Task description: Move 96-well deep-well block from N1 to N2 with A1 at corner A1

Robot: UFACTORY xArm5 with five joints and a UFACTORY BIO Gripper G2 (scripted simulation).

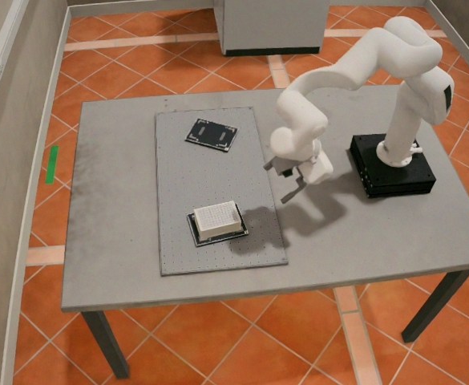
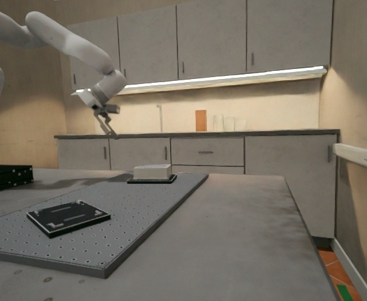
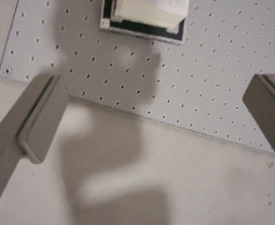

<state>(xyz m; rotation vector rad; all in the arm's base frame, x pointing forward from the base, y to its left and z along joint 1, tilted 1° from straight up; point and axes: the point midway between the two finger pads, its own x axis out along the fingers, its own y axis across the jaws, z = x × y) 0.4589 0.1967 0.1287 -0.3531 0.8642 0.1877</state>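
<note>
My hand is 18 cm short of the white 96-well deep-well block, 1 cm to the right of it and 15 cm above it. Round my hand: black plate nest N1: 18 cm ahead, 1 cm to the left, 18 cm below; black plate nest N2: 16 cm ahead, 39 cm to the right, 18 cm below.
</note>
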